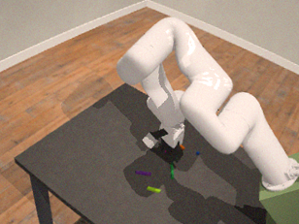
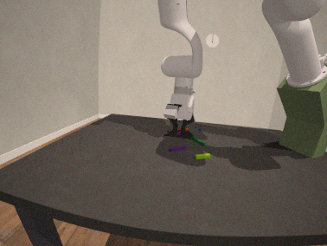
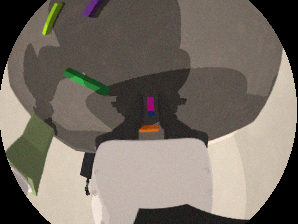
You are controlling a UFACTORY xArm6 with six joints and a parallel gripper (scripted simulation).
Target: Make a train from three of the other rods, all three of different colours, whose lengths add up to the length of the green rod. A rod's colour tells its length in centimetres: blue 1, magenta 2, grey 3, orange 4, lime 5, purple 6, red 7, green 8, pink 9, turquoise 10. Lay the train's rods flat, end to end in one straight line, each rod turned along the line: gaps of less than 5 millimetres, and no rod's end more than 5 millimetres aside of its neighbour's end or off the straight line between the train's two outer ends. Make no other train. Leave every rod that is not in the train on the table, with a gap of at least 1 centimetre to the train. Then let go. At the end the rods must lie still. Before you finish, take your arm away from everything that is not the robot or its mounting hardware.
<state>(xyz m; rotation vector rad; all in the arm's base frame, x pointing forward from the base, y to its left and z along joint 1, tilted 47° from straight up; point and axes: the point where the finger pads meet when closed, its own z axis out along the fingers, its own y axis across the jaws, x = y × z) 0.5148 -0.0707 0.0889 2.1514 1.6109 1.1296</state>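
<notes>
The magenta rod lies 10 mm to the right of my hand and 20 mm below it. Also, from my hand: purple rod (20 mm behind, 160 mm to the left, 20 mm below); green rod (80 mm behind, 60 mm to the left, 20 mm below); orange rod (20 mm behind, 80 mm to the right, 20 mm below).
</notes>
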